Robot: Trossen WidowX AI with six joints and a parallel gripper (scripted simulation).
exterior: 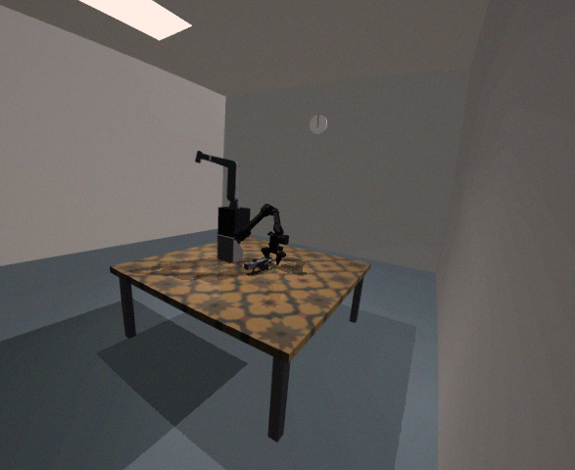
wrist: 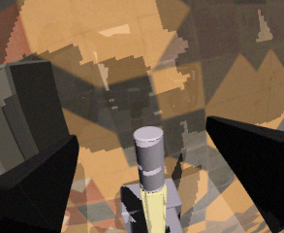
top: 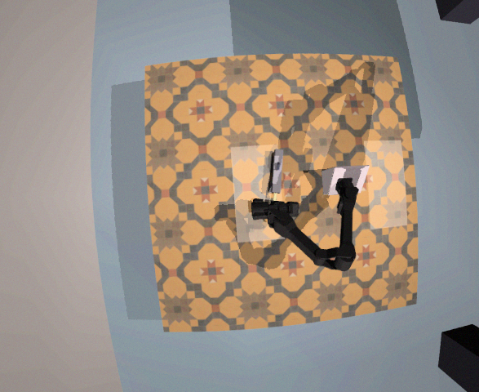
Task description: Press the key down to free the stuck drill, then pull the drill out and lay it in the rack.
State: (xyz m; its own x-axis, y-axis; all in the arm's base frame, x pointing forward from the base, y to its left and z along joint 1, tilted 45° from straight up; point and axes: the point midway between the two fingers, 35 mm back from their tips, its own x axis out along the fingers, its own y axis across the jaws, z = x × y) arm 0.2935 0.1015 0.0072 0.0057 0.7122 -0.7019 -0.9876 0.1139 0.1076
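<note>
My gripper tip is 5 cm to the left of the drill, 3 cm below it and 1 cm past it. Round my gripper tip: pale grey fixture 15 cm to the right, 3 cm above, 2 cm behind; dark rack 7 cm behind, 3 cm to the left; dark key 17 cm to the right, 4 cm above, 3 cm behind.
</note>
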